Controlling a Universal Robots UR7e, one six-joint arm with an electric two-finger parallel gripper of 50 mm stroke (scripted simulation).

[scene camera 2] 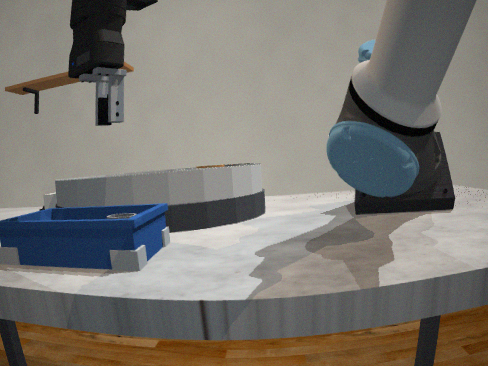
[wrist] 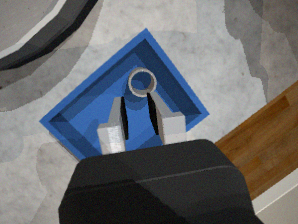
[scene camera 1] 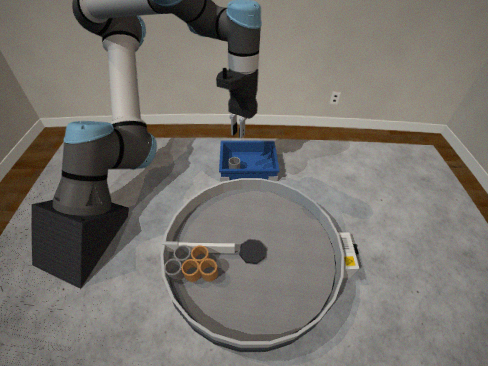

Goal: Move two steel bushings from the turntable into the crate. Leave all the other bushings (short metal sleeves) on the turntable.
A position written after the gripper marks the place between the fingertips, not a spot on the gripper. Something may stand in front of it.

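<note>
A blue crate (scene camera 1: 258, 159) is visible, and the crate appears at the wrist as well (wrist: 89, 104). The scene includes a round turntable (scene camera 1: 281, 274). The gripper (scene camera 2: 109, 123) is visible from further cameras, where the gripper (scene camera 1: 238, 134) and again the gripper (wrist: 137, 107) appear.
</note>
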